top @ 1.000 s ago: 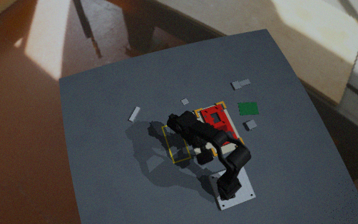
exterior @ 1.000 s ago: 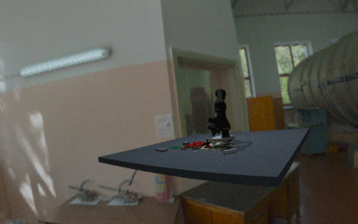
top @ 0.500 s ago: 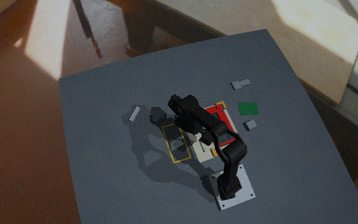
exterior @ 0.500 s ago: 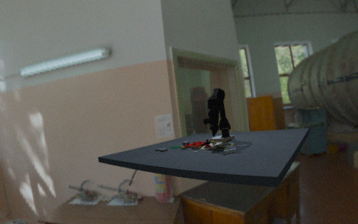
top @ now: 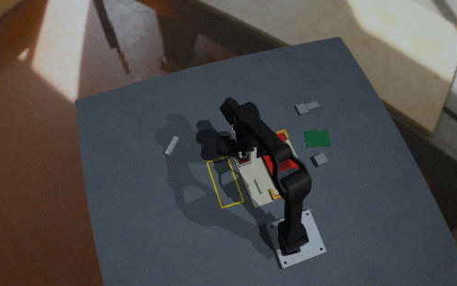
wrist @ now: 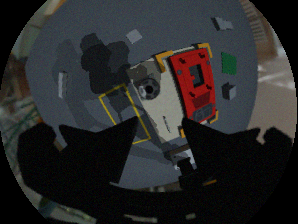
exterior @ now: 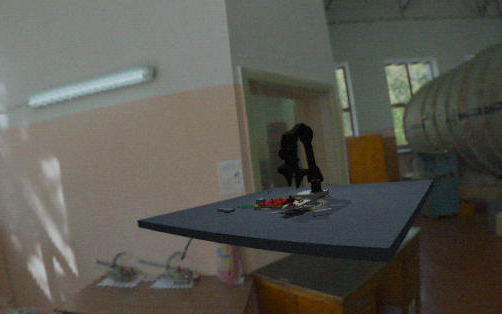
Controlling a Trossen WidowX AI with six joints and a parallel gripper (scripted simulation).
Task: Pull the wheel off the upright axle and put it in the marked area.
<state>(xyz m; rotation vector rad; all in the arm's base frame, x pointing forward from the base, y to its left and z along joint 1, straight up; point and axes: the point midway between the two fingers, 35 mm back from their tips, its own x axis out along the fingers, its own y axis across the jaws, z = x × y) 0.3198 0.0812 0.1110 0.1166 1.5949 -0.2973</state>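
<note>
My gripper tip is 40 mm short of the wheel and 60 mm above it. Also, from my gripper tip: green tile 70 mm ahead, 310 mm to the right, 100 mm below; then grey block 140 mm ahead, 250 mm to the left, 90 mm below.
</note>
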